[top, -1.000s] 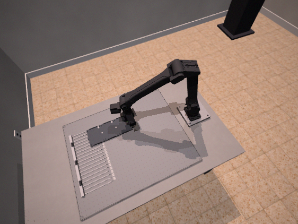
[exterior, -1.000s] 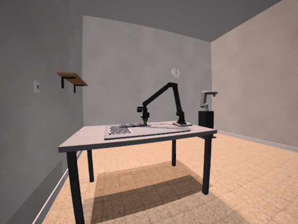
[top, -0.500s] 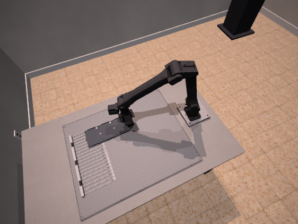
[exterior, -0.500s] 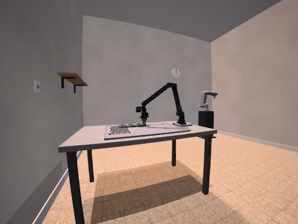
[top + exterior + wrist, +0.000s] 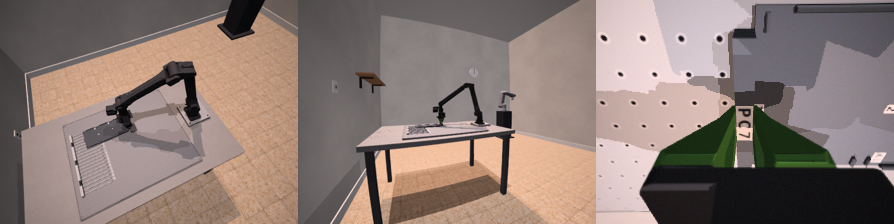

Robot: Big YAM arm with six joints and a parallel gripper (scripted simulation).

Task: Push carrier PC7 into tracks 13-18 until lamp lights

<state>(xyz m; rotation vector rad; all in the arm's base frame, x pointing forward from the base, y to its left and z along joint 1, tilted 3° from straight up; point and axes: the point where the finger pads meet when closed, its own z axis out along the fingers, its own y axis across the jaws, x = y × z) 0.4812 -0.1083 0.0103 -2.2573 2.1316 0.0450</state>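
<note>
Right now the carrier PC7 is 16 cm ahead of my hand, 1 cm to the left of it and 1 cm below it.
</note>
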